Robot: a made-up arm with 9 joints. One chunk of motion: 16 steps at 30 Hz.
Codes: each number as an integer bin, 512 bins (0 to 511) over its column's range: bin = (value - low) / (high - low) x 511, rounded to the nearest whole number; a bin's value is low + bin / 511 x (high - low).
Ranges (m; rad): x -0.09..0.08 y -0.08..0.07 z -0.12..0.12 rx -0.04..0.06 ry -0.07..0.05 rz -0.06..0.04
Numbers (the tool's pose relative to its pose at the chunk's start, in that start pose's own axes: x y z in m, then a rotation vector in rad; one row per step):
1: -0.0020 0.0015 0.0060 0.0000 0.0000 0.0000
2: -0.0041 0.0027 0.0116 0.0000 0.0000 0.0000
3: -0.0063 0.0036 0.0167 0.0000 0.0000 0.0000
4: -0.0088 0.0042 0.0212 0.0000 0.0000 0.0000
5: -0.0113 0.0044 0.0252 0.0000 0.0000 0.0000
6: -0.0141 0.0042 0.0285 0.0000 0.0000 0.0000
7: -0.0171 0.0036 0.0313 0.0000 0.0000 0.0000
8: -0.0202 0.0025 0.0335 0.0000 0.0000 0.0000
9: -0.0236 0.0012 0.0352 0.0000 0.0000 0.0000
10: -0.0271 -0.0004 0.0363 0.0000 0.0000 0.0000
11: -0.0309 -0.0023 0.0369 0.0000 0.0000 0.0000
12: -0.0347 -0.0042 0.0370 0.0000 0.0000 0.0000
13: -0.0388 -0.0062 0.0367 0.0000 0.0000 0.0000
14: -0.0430 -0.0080 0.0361 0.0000 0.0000 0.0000
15: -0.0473 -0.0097 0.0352 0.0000 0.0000 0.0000
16: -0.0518 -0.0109 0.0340 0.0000 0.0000 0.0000
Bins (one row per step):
1: 265 278 268 204 298 307
2: 258 282 280 204 298 307
3: 252 285 291 204 298 307
4: 244 287 301 204 298 307
5: 237 288 309 204 298 307
6: 228 287 316 204 298 307
7: 219 285 322 204 298 307
8: 210 281 327 204 298 307
9: 200 277 330 204 298 307
10: 189 271 333 204 298 307
11: 178 265 334 204 298 307
12: 166 258 334 204 298 307
13: 154 251 334 204 298 307
14: 141 245 332 204 298 307
15: 128 239 330 204 298 307
16: 115 235 328 204 298 307

